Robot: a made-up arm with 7 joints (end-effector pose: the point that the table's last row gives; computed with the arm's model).
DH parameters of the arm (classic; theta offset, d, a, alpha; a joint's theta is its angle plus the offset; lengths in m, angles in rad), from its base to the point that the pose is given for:
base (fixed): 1.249 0 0.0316 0
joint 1: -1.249 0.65 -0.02 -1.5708
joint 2: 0 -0.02 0.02 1.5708
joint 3: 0 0.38 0.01 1.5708
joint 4: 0 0 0.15 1.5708
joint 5: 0 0.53 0.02 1.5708
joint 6: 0 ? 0.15 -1.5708
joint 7: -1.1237 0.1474 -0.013 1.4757
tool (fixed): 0.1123 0.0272 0 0
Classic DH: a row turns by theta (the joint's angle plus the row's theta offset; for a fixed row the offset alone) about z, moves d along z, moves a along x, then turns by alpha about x.
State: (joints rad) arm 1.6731 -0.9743 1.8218 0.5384 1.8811 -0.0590 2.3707
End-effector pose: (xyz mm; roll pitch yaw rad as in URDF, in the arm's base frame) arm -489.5 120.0 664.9 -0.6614 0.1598 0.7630
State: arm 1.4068 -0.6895 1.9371 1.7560 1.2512 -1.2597 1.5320
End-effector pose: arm -462.4 -343.4 1242.4 0.7485 -0.1499 0.8286
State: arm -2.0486 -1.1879 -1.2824 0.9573 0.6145 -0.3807 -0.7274
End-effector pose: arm -521.7 569.1 865.1 -2.3789 -1.3563 -2.6187
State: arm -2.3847 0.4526 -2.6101 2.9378 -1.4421 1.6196 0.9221
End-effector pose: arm -199.5 -247.1 1626.6 1.8024 -1.4795 2.6204
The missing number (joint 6, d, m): 0.03
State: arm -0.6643 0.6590 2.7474 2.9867 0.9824 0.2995 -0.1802
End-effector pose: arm 615.1 -444.9 1448.4 1.3815 0.1603 -1.3880
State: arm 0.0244 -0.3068 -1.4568 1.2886 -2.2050 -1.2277 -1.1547
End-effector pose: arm 141.6 -414.9 986.7 -0.5990 0.9583 -1.9932
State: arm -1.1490 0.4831 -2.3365 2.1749 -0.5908 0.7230 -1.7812
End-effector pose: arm -309.6 -260.7 1644.9 0.8008 0.8939 1.7184
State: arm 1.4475 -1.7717 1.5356 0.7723 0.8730 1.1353 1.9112
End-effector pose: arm -607.3 127.1 625.6 -1.9554 -0.8522 1.6740
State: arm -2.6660 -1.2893 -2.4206 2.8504 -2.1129 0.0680 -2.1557
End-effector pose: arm 823.6 712.4 944.6 -0.0445 0.0171 -0.8588
